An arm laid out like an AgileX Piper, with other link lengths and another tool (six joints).
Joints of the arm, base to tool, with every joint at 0 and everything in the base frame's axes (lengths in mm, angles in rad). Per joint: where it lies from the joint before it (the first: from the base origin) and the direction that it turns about. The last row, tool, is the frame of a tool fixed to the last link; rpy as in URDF.
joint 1: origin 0 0 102.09 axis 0 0 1
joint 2: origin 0 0 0 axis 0 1 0
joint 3: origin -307.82 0 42.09 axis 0 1 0
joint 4: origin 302.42 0 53.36 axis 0.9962 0 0.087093
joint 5: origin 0 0 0 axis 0 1 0
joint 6: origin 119.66 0 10.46 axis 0.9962 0 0.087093
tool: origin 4.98 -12 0.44 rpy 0.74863 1.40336 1.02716
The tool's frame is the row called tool.
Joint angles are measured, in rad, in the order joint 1, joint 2, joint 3, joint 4, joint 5, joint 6. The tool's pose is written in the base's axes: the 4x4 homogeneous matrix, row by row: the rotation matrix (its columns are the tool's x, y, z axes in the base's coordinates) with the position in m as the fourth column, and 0 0 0 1 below. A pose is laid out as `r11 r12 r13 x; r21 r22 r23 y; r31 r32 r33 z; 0 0 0 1`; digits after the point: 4 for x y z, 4 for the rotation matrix.
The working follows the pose.
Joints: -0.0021, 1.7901, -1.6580, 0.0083, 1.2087, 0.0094
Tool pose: -0.9387 0.0575 0.3399 0.4538; 0.1568 0.9493 0.2724 -0.0120; -0.3070 0.3090 -0.9001 0.2874; 0 0 0 1
Where each joint sits with the arm in this pose, in the base's axes (m; each line is computed from the numbers above, not from the rounded line before):
joint 1: 0.0000 0.0000 0.1021
joint 2: 0.0000 0.0000 0.1021
joint 3: 0.1080 -0.0002 0.3934
joint 4: 0.4149 -0.0009 0.4064
joint 5: 0.4149 -0.0009 0.4064
joint 6: 0.4523 0.0000 0.2923
the tool: 0.4538 -0.0120 0.2874

